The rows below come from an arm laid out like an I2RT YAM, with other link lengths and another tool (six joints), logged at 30 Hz.
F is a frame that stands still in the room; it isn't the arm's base.
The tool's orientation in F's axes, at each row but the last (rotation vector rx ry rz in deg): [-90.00 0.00 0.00]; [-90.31 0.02 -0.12]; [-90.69 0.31 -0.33]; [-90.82 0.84 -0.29]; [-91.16 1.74 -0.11]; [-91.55 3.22 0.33]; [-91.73 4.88 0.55]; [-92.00 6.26 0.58]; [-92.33 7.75 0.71]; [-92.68 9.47 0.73]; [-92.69 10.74 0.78]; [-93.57 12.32 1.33]
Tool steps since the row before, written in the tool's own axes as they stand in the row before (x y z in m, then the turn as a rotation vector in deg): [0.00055 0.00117 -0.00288 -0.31 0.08 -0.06]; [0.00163 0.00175 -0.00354 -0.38 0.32 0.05]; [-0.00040 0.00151 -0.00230 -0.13 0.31 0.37]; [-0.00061 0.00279 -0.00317 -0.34 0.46 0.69]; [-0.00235 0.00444 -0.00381 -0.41 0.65 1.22]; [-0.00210 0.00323 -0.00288 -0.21 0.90 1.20]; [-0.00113 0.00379 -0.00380 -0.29 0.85 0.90]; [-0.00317 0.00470 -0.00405 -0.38 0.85 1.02]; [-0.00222 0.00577 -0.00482 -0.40 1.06 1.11]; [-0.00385 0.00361 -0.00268 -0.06 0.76 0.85]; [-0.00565 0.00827 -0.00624 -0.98 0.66 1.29]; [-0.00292 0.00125 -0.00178 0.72 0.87 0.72]
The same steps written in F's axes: [0.00055 -0.00288 -0.00117 -0.31 -0.06 -0.08]; [0.00163 -0.00355 -0.00173 -0.38 0.05 -0.32]; [-0.00042 -0.00232 -0.00148 -0.13 0.37 -0.31]; [-0.00067 -0.00320 -0.00274 -0.33 0.69 -0.47]; [-0.00251 -0.00385 -0.00432 -0.40 1.21 -0.67]; [-0.00232 -0.00290 -0.00306 -0.21 1.18 -0.92]; [-0.00154 -0.00385 -0.00359 -0.30 0.89 -0.86]; [-0.00376 -0.00400 -0.00429 -0.38 1.01 -0.86]; [-0.00312 -0.00485 -0.00531 -0.41 1.10 -1.07]; [-0.00447 -0.00244 -0.00301 -0.07 0.82 -0.79]; [-0.00730 -0.00592 -0.00713 -0.91 1.36 -0.61]; [-0.00326 -0.00147 -0.00067 0.66 0.57 -1.02]
